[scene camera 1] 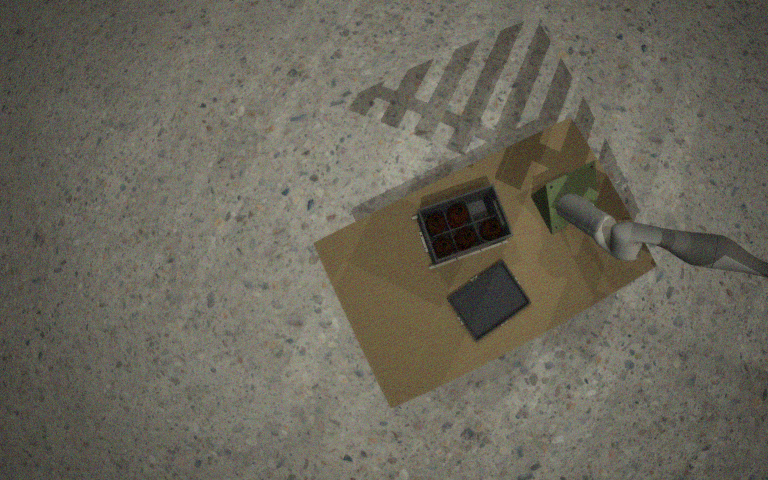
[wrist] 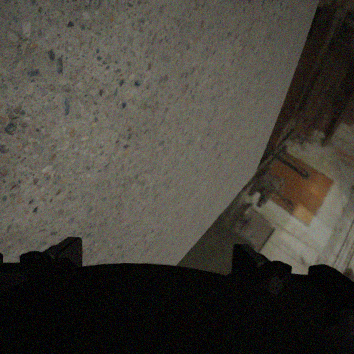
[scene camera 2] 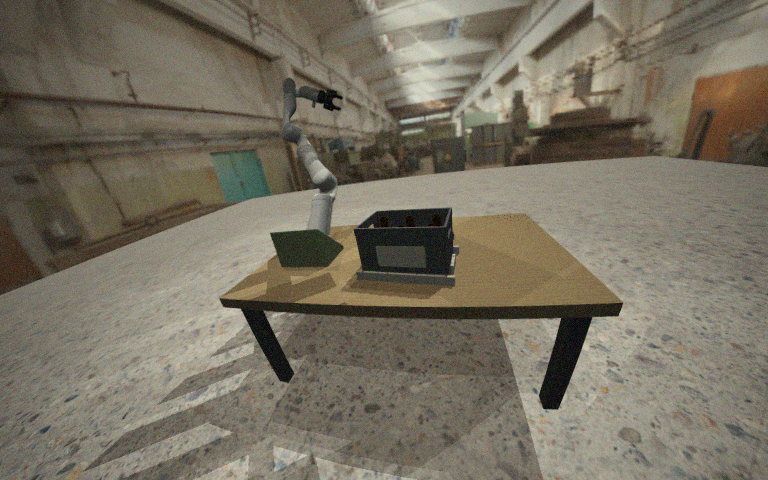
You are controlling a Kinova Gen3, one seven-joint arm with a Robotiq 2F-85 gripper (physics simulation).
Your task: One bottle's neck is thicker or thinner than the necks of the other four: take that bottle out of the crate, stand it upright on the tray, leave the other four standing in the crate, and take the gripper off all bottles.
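Frame: origin at the arm's base, x ahead, y right, z down, level; millimetres.
Where they show: gripper, fingertip midpoint: (wrist: pixel 156 258) (scene camera 2: pixel 341 103); arm's base, link origin: (scene camera 1: pixel 566 205) (scene camera 2: pixel 317 240).
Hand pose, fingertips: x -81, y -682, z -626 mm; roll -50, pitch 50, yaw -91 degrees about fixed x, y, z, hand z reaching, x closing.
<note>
Things, the pixels of their top centre, and the offset from my fingertips. "spot": a spot on its surface instead. Level surfaces: height alone.
- dark grey crate, top centre: (scene camera 2: pixel 405 217) (scene camera 1: pixel 465 222) dx +483, dy +759, dz +525 mm
- wooden table, surface height: dz +700 mm
- light grey base strip, surface spot: (scene camera 2: pixel 402 277) spot: dx +478, dy +862, dz +681 mm
The dark grey crate (scene camera 1: pixel 502 209) (scene camera 2: pixel 365 254) stands on the table. Several dark brown bottles stand in its compartments, among them one at the back left (scene camera 1: pixel 436 223), one at the back middle (scene camera 1: pixel 458 213) and one at the front right (scene camera 1: pixel 489 229) in scene camera 1. The back right compartment there is empty. Neck widths are too dark and small to compare. The dark, flat tray (scene camera 1: pixel 488 300) lies apart from the crate and holds no bottle; it does not show in scene camera 2. My gripper (scene camera 2: pixel 339 100) (wrist: pixel 156 258) is open and empty, high above the table and far from the crate.
The wooden table (scene camera 1: pixel 362 283) (scene camera 2: pixel 509 254) carries a green angled block (scene camera 1: pixel 577 180) (scene camera 2: pixel 303 249) near the arm's base. The crate has a light grey base strip (scene camera 2: pixel 402 277) under it. The arm (scene camera 2: pixel 311 161) rises behind the block. The wrist view shows floor and hall wall.
</note>
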